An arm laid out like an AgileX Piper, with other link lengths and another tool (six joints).
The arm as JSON. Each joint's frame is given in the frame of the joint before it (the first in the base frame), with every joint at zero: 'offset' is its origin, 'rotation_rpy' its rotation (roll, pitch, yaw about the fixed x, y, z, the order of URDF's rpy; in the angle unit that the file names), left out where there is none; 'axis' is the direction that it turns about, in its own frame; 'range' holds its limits. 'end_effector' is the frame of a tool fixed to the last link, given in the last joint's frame.
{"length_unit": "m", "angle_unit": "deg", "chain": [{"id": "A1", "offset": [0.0, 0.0, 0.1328], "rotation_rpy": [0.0, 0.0, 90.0], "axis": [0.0, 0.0, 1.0], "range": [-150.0, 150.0]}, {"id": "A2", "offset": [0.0, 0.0, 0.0], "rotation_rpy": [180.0, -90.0, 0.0], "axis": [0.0, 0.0, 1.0], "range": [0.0, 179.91]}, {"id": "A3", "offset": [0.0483, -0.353, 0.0], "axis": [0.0, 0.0, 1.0], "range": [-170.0, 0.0]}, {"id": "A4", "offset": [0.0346, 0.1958, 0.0], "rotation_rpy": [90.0, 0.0, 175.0], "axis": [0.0, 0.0, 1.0], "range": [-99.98, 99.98]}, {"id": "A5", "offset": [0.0, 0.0, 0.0], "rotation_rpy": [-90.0, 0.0, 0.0], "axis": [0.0, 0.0, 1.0], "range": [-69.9, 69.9]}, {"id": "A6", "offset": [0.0, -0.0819, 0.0], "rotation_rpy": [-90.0, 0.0, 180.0], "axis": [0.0, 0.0, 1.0], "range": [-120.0, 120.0]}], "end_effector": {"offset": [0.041, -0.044, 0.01], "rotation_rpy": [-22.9, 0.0, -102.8]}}
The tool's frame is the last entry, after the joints.
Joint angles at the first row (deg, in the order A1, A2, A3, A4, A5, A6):
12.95 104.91 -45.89 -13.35 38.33 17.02
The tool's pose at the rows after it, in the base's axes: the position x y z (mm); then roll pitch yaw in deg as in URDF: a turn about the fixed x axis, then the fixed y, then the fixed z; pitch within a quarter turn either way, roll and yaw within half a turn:
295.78 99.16 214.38 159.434 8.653 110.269
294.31 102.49 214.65 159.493 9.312 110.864
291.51 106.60 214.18 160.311 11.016 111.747
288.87 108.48 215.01 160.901 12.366 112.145
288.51 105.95 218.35 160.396 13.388 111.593
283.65 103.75 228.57 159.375 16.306 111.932
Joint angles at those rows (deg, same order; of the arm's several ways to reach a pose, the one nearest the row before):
14.09 104.74 -45.89 -14.32 38.45 18.22
15.01 104.62 -45.89 -15.30 38.73 19.31
16.56 104.51 -45.95 -17.65 40.05 21.83
17.59 104.16 -45.95 -19.31 41.31 23.72
17.53 103.48 -45.95 -20.63 41.77 25.10
18.39 101.30 -45.95 -24.18 43.60 27.79

